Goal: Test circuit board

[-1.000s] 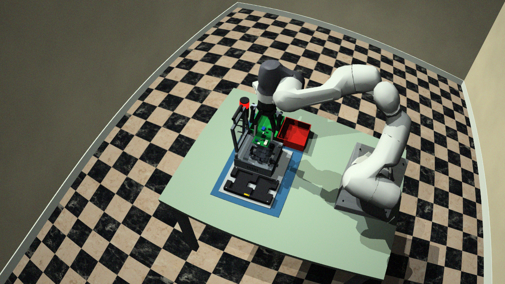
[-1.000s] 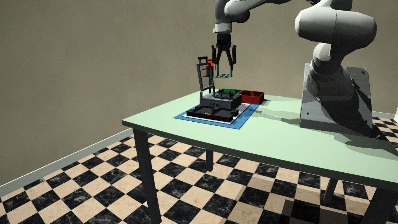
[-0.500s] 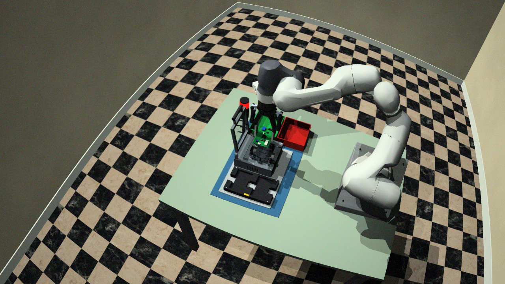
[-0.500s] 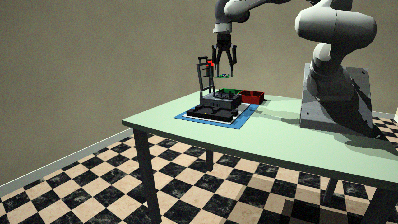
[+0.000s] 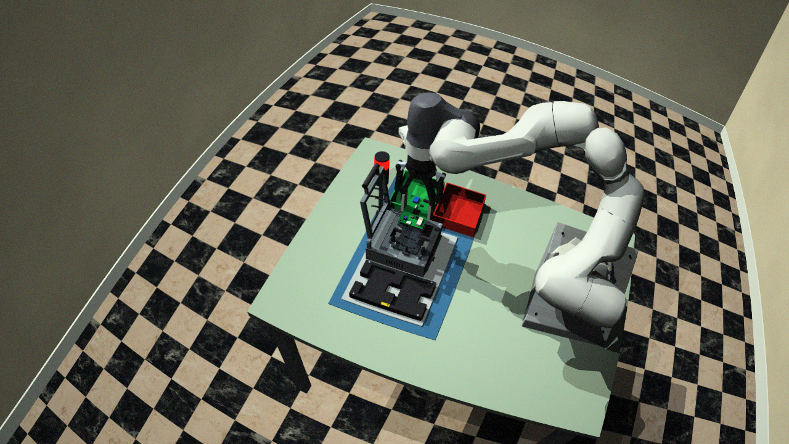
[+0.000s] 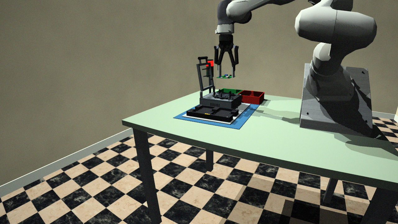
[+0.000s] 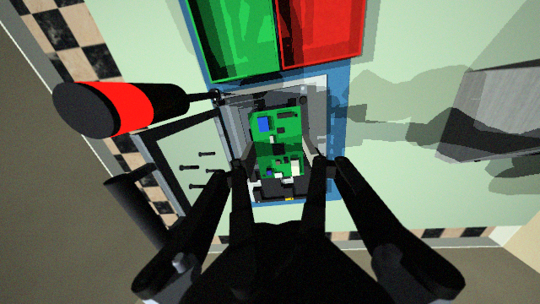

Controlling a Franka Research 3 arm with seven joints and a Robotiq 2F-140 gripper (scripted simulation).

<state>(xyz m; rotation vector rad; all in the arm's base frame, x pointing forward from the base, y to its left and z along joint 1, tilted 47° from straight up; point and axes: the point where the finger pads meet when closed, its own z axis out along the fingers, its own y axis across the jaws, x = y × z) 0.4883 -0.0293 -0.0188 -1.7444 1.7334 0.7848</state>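
My gripper is now 19 cm to the left of the red bin, 18 cm above it and 10 cm past it. From my hand the other things lie so: tester plate: 12 cm below, 2 cm to the left, 1 cm ahead; green circuit board: 2 cm below; tester lid: 12 cm ahead, 1 cm to the left, 1 cm below.
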